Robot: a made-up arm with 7 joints.
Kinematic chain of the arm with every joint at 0, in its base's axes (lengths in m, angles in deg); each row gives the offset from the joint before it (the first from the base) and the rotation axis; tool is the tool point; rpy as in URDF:
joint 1: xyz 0 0 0.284 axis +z
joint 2: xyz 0 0 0 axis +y
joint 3: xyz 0 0 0.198 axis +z
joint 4: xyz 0.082 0 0 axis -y
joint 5: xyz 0.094 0 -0.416 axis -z
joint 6: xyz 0 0 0 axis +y
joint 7: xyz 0.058 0 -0.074 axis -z
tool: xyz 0 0 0 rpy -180 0 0
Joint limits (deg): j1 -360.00..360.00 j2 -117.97..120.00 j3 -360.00..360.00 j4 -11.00..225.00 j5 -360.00..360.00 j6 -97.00..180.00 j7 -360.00..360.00
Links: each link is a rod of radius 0.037 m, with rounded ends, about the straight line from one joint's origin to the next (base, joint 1, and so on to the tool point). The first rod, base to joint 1, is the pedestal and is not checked.
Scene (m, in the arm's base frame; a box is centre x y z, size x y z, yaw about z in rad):
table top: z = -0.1
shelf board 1: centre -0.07 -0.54 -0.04 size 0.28 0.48 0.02 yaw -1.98
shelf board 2: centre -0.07 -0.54 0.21 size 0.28 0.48 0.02 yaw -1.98
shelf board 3: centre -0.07 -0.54 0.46 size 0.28 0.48 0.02 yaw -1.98
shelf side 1: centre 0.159 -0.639 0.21 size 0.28 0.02 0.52 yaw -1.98
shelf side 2: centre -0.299 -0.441 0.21 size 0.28 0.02 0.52 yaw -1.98
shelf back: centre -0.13 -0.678 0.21 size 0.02 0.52 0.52 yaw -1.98
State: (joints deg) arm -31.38 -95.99 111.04 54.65 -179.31 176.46 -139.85
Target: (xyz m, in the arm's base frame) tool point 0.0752 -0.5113 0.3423
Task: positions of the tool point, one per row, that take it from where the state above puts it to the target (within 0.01 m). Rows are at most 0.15 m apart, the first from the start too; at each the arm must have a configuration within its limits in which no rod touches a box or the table.
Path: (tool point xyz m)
1: 0.2576 0.3549 0.1485
2: 0.3559 0.2499 0.1874
3: 0.4106 0.1174 0.2251
4: 0.4144 -0.0251 0.2605
5: 0.3673 -0.1579 0.2925
6: 0.2764 -0.2632 0.3200
7: 0.1553 -0.3266 0.3423
8: 0.1448 -0.3907 0.3404
9: 0.1179 -0.4536 0.3398
10: 0.0752 -0.5113 0.3423

